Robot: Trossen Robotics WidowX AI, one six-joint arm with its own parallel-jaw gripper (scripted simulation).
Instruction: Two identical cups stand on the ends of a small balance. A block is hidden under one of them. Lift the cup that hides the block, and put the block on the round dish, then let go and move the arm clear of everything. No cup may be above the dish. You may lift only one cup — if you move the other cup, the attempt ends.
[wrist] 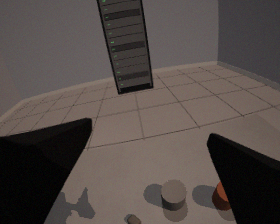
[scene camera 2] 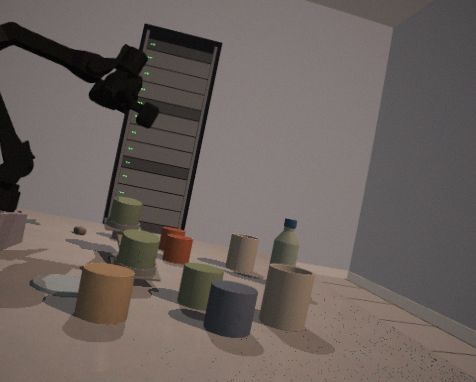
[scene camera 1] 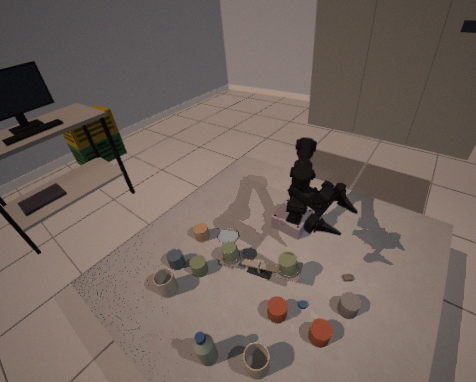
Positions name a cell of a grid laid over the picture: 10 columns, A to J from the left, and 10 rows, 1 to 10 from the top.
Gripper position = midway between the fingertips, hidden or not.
My gripper (scene camera 1: H6) is open and holds nothing. I also see a bottle (scene camera 2: F7), a tan cup (scene camera 2: C8), a blue-grey cup (scene camera 2: E9) and a pale round dish (scene camera 2: B8).
My gripper also shows in the wrist view (wrist: F6) and in scene camera 2 (scene camera 2: C4). The wrist view misses the bottle: it is out of frame. The wrist view misses the tan cup: it is out of frame.
